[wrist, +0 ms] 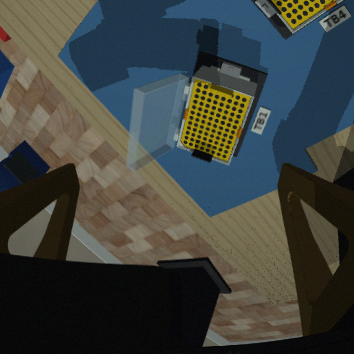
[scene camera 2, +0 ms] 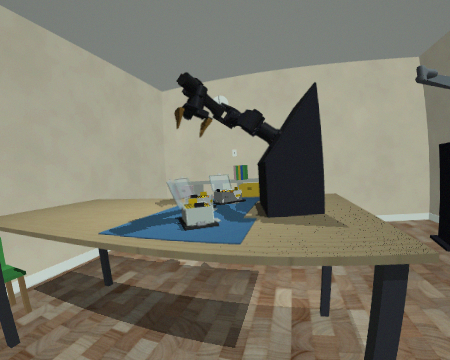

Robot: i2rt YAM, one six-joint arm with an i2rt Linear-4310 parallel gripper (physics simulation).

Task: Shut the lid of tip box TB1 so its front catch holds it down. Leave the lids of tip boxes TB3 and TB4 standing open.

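Seen in the pictures: gripper, fingertip midpoint: (wrist: 177, 174) (scene camera 2: 189, 132); arm's base at its link origin: (scene camera 2: 276, 138).
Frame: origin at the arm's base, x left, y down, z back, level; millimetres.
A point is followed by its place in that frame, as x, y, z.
Tip box TB1 (wrist: 214, 119) {257, 221, -210} sits on the blue mat in the wrist view, its yellow perforated rack exposed. Its clear lid (wrist: 156, 121) {318, 184, -250} stands open on the left side. Part of tip box TB4 (wrist: 306, 14) {85, 220, -300} shows at the top right; its lid does not show there. TB3 cannot be identified in the wrist view. In the scene view, a white-fronted box (scene camera 2: 198, 216) {306, 245, -167} stands nearest and a grey box (scene camera 2: 226, 196) {-109, 241, -301} farther back; raised clear lids show there, but labels are unreadable. My gripper (scene camera 2: 189, 132) {169, -43, -291} (wrist: 177, 174) {169, -43, -291} is open and empty, high above the table, touching no box.
The blue mat (scene camera 2: 145, 230) {402, 278, -304} (wrist: 200, 192) {382, 278, -54} lies on the wooden table (scene camera 2: 300, 247) {379, 281, 145}. The black arm stand (scene camera 2: 295, 175) {88, 142, 83} rises at the table's right. Books (scene camera 2: 241, 172) and a yellow box (scene camera 2: 249, 189) show behind. Arm shadows cross the mat.
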